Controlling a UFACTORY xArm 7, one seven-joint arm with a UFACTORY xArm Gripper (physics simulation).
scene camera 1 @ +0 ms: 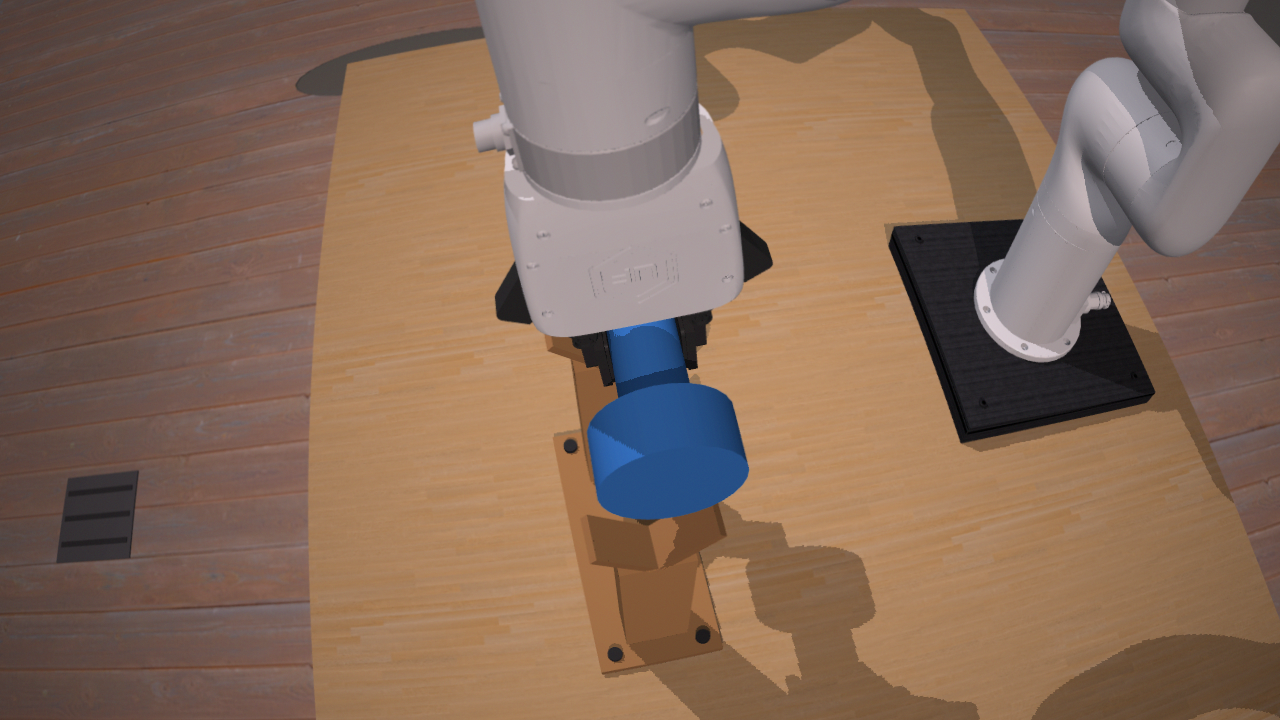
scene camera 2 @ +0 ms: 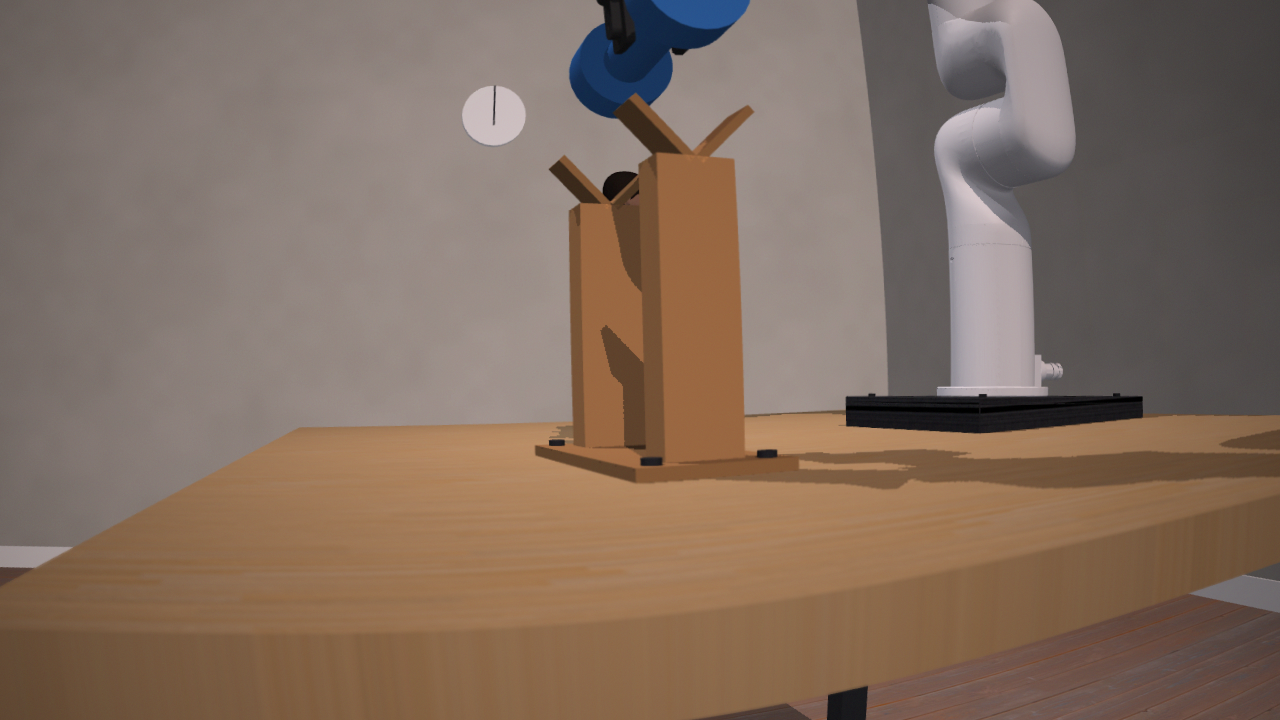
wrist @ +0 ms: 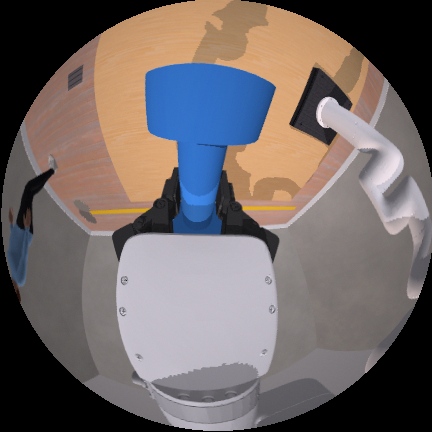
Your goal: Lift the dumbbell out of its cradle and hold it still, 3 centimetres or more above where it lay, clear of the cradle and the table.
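Frame: origin at the arm's base, x back, y left, z down, level; millimetres.
Where they show: gripper, fingertip midpoint: [scene camera 1: 646, 355] [scene camera 2: 655, 48] [wrist: 199, 178]; arm's base, link origin: [scene camera 1: 1026, 311] [scene camera 2: 992, 396] [wrist: 327, 111].
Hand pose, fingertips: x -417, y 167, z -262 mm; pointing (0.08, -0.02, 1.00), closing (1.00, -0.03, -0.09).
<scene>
Each offset is from my fingertips to the top centre of the thing. Level surfaces: height alone.
The blue dumbbell @[dx -1, dy -5, dz -56 mm] [scene camera 1: 666, 452] [scene camera 2: 626, 85] [wrist: 210, 105] has two thick round heads and hangs above the wooden cradle @[dx -12, dy -2, dz +68 mm] [scene camera 1: 657, 600] [scene camera 2: 693, 313]. My gripper [scene camera 1: 650, 358] [scene camera 2: 651, 40] [wrist: 199, 178] is shut on the dumbbell's handle, with one black finger on each side. In scene camera 2 the dumbbell's upper part is cut off by the frame's top. A gap shows between its heads and the two V-shaped rests, though the lower head overlaps one rest's tip in that view. The cradle stands upright on the table @[dz +290 mm] [scene camera 1: 429, 268] [scene camera 2: 358, 555] [wrist: 120, 115].
The arm's black base plate [scene camera 1: 1056, 394] [scene camera 2: 993, 414] [wrist: 306, 107] is at the right of the table, with the white lower arm rising from it. A person [scene camera 2: 619, 185] [wrist: 21, 245] is in the background, mostly hidden behind the cradle in scene camera 2.
</scene>
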